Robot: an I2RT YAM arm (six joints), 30 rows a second.
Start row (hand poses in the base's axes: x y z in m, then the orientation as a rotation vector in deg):
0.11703 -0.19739 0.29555 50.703 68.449 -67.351
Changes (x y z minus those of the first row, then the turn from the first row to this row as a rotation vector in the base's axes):
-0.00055 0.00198 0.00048 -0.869 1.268 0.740
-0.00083 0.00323 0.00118 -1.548 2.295 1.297
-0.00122 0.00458 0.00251 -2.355 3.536 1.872
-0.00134 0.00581 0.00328 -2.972 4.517 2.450
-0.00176 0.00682 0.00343 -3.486 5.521 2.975
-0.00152 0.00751 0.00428 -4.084 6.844 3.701
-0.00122 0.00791 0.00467 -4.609 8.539 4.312
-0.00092 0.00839 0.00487 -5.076 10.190 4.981
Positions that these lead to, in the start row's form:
0.11648 -0.19541 0.29603 48.910 69.110 -67.908
0.11620 -0.19416 0.29673 47.500 69.641 -68.373
0.11581 -0.19281 0.29806 45.867 70.252 -68.999
0.11569 -0.19158 0.29883 44.502 70.780 -69.375
0.11527 -0.19057 0.29898 43.234 71.376 -69.751
0.11551 -0.18988 0.29983 41.591 72.217 -70.170
0.11581 -0.18948 0.30022 39.874 73.359 -70.841
0.11611 -0.18900 0.30042 38.170 74.512 -71.399

